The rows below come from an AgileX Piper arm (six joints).
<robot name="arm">
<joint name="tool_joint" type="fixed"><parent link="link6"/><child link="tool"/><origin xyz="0 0 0" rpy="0 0 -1.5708"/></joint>
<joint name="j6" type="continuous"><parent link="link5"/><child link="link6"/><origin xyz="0 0.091 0" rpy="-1.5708 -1.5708 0"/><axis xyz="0 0 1"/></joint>
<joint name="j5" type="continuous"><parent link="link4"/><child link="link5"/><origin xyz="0 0 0" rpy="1.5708 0 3.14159"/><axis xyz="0 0 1"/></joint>
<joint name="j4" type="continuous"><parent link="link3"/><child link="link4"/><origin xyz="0.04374 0.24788 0" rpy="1.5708 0 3.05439"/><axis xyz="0 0 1"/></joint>
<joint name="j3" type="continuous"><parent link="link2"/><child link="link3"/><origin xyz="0.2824 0.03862 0" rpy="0 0 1.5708"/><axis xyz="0 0 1"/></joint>
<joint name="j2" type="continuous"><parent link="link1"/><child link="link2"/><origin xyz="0 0 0" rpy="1.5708 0 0"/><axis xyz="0 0 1"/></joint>
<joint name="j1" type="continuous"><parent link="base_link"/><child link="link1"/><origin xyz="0 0 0.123" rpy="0 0 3.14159"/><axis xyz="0 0 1"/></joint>
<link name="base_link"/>
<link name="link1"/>
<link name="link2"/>
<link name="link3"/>
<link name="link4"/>
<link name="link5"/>
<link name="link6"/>
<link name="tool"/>
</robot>
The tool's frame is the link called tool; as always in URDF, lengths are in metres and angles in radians. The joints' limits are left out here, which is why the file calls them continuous.
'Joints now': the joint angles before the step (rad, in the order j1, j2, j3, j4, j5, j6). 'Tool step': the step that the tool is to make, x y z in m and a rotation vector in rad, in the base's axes. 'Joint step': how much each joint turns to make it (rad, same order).
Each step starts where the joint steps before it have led.
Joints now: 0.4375, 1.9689, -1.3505, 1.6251, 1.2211, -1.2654
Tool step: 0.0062, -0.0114, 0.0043, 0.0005, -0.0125, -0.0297
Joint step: -0.0323, -0.0119, 0.0002, -0.0054, -0.0001, 0.0000
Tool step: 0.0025, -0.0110, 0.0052, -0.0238, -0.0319, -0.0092
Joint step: -0.0282, -0.0203, -0.0002, -0.0391, -0.0001, 0.0001
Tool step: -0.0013, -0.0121, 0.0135, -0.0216, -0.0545, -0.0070
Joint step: -0.0276, -0.0431, 0.0000, -0.0445, 0.0001, -0.0002
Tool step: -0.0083, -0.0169, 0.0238, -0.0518, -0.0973, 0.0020
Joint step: -0.0333, -0.0814, 0.0002, -0.0903, 0.0002, 0.0064
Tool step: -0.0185, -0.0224, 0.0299, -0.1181, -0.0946, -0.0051
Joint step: -0.0364, -0.1218, 0.0016, -0.1675, -0.0002, 0.0699
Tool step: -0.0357, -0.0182, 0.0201, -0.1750, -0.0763, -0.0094
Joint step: -0.0001, -0.1573, 0.0516, -0.2180, -0.0119, 0.0983
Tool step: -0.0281, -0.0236, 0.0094, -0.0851, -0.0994, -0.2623
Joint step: -0.0002, -0.1938, 0.1379, -0.1492, -0.2375, 0.1542
